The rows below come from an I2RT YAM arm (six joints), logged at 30 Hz.
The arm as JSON. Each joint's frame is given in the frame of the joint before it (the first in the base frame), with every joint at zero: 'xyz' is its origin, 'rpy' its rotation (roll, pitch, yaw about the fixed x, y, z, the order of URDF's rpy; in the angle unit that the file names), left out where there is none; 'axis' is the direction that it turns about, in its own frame. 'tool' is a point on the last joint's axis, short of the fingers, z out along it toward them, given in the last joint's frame.
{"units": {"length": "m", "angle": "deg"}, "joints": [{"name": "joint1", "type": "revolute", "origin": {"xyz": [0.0, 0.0, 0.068]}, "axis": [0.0, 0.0, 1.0]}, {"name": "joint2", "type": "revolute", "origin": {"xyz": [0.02, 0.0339, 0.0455]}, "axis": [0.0, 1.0, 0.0]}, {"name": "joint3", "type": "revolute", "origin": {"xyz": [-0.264, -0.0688, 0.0]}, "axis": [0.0, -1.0, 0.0]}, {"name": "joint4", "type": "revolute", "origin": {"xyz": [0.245, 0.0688, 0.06]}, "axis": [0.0, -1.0, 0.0]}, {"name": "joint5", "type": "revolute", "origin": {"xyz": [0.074, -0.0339, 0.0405]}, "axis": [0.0, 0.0, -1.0]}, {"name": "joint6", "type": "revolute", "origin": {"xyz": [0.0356, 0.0, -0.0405]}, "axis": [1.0, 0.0, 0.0]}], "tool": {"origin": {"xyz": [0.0, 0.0, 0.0], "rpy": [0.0, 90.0, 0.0]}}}
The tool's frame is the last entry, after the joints.
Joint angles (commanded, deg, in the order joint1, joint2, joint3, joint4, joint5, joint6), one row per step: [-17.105 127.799 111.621 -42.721 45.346 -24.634]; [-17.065 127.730 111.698 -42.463 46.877 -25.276]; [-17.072 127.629 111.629 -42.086 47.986 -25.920]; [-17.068 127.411 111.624 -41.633 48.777 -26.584]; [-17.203 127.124 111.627 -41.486 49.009 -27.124]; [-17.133 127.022 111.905 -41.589 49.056 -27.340]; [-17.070 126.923 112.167 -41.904 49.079 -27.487]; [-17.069 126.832 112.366 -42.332 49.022 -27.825]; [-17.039 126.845 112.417 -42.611 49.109 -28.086]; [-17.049 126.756 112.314 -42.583 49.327 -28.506]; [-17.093 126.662 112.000 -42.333 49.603 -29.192]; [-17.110 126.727 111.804 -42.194 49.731 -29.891]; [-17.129 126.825 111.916 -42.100 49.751 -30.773]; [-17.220 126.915 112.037 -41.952 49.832 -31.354]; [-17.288 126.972 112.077 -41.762 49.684 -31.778]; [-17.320 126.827 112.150 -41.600 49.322 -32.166]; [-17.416 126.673 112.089 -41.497 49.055 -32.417]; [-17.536 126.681 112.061 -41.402 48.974 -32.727]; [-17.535 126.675 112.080 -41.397 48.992 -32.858]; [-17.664 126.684 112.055 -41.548 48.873 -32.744]
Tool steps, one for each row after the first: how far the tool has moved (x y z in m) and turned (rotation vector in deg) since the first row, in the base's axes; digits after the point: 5 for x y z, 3 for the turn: [-0.00006 -0.00032 0.00178 -1.454 0.508 -0.375]; [-0.00025 -0.00081 0.00301 -2.556 0.914 -0.594]; [-0.00034 -0.00109 0.00547 -3.471 1.014 -0.644]; [-0.00119 -0.00212 0.00804 -3.850 1.096 -0.607]; [-0.00094 -0.00160 0.01028 -3.997 1.015 -0.448]; [-0.00101 -0.00103 0.01219 -4.048 1.094 -0.315]; [-0.00148 -0.00085 0.01357 -4.006 1.484 -0.083]; [-0.00170 -0.00055 0.01351 -4.039 1.947 0.058]; [-0.00211 -0.00061 0.01379 -4.269 2.331 0.170]; [-0.00264 -0.00095 0.01322 -4.581 2.934 0.366]; [-0.00269 -0.00114 0.01183 -4.731 3.652 0.684]; [-0.00226 -0.00145 0.01173 -4.888 4.270 1.154]; [-0.00200 -0.00237 0.01182 -5.074 4.598 1.340]; [-0.00171 -0.00300 0.01169 -5.062 4.739 1.590]; [-0.00166 -0.00314 0.01326 -4.950 4.591 1.967]; [-0.00211 -0.00374 0.01417 -4.836 4.536 2.158]; [-0.00234 -0.00470 0.01402 -4.828 4.712 2.260]; [-0.00232 -0.00470 0.01418 -4.868 4.795 2.324]; [-0.00288 -0.00561 0.01378 -4.698 4.849 2.209]
